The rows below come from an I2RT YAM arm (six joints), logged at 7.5 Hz.
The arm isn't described. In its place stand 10 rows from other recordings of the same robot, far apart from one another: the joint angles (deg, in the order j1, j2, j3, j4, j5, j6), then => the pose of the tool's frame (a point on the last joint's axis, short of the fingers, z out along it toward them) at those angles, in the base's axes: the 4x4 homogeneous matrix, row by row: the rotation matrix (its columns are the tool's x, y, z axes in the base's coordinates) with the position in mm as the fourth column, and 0 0 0 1 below.
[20.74, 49.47, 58.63, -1.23, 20.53, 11.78] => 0.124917, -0.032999, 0.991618, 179.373; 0.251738, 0.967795, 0.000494, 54.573; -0.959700, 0.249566, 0.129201, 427.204; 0, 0, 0, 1
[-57.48, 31.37, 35.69, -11.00, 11.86, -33.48] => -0.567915, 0.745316, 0.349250, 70.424; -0.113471, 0.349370, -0.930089, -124.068; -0.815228, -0.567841, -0.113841, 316.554; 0, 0, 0, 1
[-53.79, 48.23, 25.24, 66.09, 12.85, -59.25] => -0.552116, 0.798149, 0.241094, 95.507; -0.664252, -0.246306, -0.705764, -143.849; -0.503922, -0.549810, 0.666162, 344.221; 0, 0, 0, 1
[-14.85, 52.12, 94.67, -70.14, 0.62, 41.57] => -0.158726, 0.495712, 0.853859, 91.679; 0.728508, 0.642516, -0.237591, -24.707; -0.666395, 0.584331, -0.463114, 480.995; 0, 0, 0, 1
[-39.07, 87.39, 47.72, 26.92, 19.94, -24.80] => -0.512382, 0.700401, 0.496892, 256.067; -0.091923, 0.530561, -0.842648, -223.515; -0.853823, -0.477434, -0.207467, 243.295; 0, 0, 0, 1
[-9.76, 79.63, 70.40, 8.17, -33.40, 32.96] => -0.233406, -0.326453, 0.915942, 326.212; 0.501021, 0.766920, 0.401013, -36.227; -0.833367, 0.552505, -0.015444, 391.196; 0, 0, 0, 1
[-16.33, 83.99, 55.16, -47.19, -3.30, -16.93] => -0.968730, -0.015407, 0.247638, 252.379; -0.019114, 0.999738, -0.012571, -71.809; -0.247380, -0.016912, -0.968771, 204.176; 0, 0, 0, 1
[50.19, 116.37, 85.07, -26.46, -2.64, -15.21] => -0.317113, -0.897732, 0.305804, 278.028; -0.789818, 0.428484, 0.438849, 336.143; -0.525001, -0.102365, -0.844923, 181.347; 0, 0, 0, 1
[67.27, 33.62, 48.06, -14.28, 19.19, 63.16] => -0.663433, -0.336915, 0.668091, 61.053; 0.597281, 0.299345, 0.744075, 115.454; -0.450680, 0.892682, 0.002637, 379.173; 0, 0, 0, 1
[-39.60, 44.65, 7.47, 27.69, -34.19, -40.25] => -0.161707, -0.005601, 0.986823, 140.409; -0.559866, 0.823996, -0.087066, -90.193; -0.812651, -0.566568, -0.136381, 181.724; 0, 0, 0, 1
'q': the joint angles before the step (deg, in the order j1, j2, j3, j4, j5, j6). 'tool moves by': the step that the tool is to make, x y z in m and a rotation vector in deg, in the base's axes. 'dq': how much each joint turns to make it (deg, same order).
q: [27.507, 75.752, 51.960, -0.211, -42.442, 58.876]
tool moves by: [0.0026, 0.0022, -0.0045, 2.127, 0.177, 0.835]
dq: [0.012, 0.951, -1.220, 4.399, -1.524, 2.048]
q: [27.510, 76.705, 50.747, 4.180, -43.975, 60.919]
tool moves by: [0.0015, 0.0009, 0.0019, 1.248, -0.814, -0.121]
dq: [0.008, 0.205, -0.165, 2.374, -0.138, 1.014]
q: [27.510, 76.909, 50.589, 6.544, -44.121, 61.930]
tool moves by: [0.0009, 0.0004, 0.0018, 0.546, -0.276, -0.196]
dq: [-0.006, 0.086, 0.149, 0.821, 0.061, 0.556]
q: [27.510, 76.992, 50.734, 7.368, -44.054, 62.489]
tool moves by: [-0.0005, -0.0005, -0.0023, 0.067, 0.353, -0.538]
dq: [-0.003, -0.085, -0.619, 0.620, 0.434, 0.531]
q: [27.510, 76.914, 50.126, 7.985, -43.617, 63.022]
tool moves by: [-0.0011, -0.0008, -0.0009, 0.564, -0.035, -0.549]
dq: [-0.007, -0.339, -0.797, 1.346, 0.362, 0.868]
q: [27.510, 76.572, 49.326, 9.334, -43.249, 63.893]
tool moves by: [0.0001, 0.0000, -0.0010, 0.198, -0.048, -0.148]
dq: [-0.001, 0.059, -0.308, 0.681, 0.093, 0.262]
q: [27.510, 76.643, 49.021, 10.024, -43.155, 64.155]
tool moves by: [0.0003, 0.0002, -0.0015, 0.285, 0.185, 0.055]
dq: [-0.006, 0.184, -0.316, 0.754, -0.160, 0.418]
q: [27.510, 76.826, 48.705, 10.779, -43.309, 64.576]
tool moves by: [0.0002, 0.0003, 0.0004, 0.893, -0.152, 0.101]
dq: [0.008, 0.063, -0.328, 1.568, -0.298, 0.915]
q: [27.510, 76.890, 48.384, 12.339, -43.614, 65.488]
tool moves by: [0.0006, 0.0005, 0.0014, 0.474, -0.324, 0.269]
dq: [0.004, 0.123, 0.143, 0.667, -0.329, 0.261]
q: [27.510, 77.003, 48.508, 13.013, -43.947, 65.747]
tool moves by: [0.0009, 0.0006, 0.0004, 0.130, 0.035, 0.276]
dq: [-0.004, 0.261, 0.253, 0.088, -0.305, 0.073]
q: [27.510, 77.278, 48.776, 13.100, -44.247, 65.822]
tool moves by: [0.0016, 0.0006, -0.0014, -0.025, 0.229, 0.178]
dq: [-0.060, 0.510, 0.133, 0.179, -0.252, 0.023]
